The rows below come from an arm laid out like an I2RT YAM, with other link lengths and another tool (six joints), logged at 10 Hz.
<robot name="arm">
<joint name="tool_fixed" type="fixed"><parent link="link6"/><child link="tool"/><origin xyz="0.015 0.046 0.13" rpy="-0.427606 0 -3.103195"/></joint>
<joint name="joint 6" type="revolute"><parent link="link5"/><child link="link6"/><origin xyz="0.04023 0 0.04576" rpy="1.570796 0 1.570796"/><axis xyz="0 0 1"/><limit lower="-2.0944" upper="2.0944"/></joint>
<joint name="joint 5" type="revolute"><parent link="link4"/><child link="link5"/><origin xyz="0.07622 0.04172 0.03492" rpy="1.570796 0 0"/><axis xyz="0 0 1"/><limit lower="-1.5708" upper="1.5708"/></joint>
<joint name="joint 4" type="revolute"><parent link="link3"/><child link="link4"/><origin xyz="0.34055 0.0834 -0.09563"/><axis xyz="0 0 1"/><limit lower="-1.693" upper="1.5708"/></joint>
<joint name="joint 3" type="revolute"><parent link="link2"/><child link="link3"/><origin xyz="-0.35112 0 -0.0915" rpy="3.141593 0 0"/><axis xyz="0 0 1"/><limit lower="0" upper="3.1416"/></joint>
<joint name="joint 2" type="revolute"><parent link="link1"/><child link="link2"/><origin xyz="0.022 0.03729 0.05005" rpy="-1.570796 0 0"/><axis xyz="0 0 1"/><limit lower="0" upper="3.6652"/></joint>
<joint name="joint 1" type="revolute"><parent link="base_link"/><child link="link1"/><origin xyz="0 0 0.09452"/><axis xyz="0 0 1"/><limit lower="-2.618" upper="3.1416"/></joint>
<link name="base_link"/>
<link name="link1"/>
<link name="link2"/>
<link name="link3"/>
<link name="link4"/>
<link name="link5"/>
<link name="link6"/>
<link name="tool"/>
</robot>
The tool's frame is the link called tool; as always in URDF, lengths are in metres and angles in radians.
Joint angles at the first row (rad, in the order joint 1, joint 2, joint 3, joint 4, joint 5, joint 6):
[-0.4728 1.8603 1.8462 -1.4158 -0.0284 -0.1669]
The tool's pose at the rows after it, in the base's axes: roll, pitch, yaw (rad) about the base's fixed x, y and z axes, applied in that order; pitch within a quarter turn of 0, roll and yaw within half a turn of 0; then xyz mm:
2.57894, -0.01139, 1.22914, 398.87, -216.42, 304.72
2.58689, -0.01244, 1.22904, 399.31, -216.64, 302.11
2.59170, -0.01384, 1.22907, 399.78, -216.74, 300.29
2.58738, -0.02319, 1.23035, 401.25, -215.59, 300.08
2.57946, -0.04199, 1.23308, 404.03, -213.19, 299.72
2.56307, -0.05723, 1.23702, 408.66, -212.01, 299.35
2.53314, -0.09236, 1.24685, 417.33, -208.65, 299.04
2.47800, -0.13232, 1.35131, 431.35, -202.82, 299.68
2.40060, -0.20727, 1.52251, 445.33, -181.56, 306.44
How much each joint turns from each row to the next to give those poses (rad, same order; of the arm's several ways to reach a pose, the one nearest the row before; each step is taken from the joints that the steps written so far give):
[0.0000 0.0087 0.0000 0.0003 -0.0004 0.0000]
[0.0000 0.0062 0.0000 -0.0019 0.0000 0.0000]
[0.0000 0.0041 -0.0001 -0.0007 -0.0008 0.0000]
[0.0000 0.0000 0.0000 0.0030 -0.0099 0.0000]
[0.0000 0.0000 0.0001 0.0054 -0.0198 0.0000]
[0.0003 0.0000 0.0000 0.0141 -0.0176 -0.0004]
[0.0004 0.0001 0.0003 0.0240 -0.0396 -0.0011]
[0.0077 -0.0016 0.0000 0.0324 -0.0657 -0.0809]
[0.0183 -0.0111 0.0012 0.0077 -0.1224 -0.1202]

